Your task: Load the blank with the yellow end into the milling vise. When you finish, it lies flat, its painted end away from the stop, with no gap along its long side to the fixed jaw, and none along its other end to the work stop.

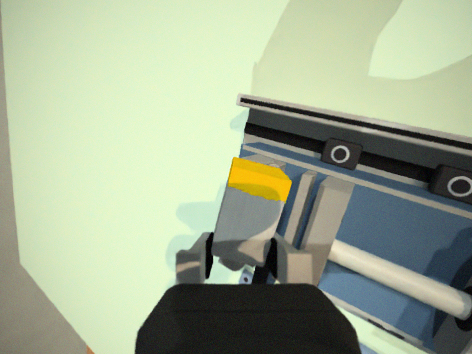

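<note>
The grey blank with the yellow end [249, 215] is between the fingers of my gripper [239, 247], which is shut on it. The yellow end points away from the gripper, toward the rail side of the milling vise [390, 215]. The blank is over the vise's left end and hides most of the jaw part [270, 163] beneath it. To its right stand a narrow upright strip [301, 207] and a wider jaw block [327, 212]. A small bluish piece with a hole [245, 277] shows below the blank; I cannot tell if it belongs to the work stop. Contact with the jaw or stop is hidden.
A pale screw bar [400, 277] runs right from the wider jaw block. A dark slotted rail [295, 137] with two ringed black clamps [341, 153] [457, 185] runs along the vise's far side. The pale green table top [110, 125] extends left, with its edge at far left.
</note>
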